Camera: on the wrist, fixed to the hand. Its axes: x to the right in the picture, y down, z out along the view.
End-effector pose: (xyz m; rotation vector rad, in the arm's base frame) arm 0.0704 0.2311 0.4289 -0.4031 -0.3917 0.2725
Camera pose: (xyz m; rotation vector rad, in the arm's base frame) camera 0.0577 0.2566 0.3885 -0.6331 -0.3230 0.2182
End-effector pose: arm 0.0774 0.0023 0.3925 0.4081 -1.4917 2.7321
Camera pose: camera 0.0824 -0.0019 0.3435 0.2563 -1.7465 2.5143
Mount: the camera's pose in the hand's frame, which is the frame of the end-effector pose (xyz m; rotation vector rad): -0.0155 0.0422 -0.0206 -0.2210 0.0996 0.0098
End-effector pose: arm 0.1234 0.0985 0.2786 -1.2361 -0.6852 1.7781
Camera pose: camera 0.1312 0.0636 0.2445 -1.4671 -0.8359 1.6697
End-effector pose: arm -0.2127 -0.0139 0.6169 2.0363 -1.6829 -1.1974
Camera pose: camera -0.2278 -0.0192 0.6637 1.9184 -1.4441 -1.1990
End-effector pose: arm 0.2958 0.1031 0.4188 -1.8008 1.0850 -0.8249
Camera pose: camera 0.2576 0.0995 0.3877 -1.9513 1.2909 -0.8224
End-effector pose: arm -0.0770 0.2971 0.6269 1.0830 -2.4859 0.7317
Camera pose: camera -0.0965 0.3423 0.6225 0.9323 -2.4207 0.4864
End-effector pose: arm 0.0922 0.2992 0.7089 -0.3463 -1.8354 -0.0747
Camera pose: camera 0.1268 0.3317 0.6949 -0.4974 -1.7302 -0.2847
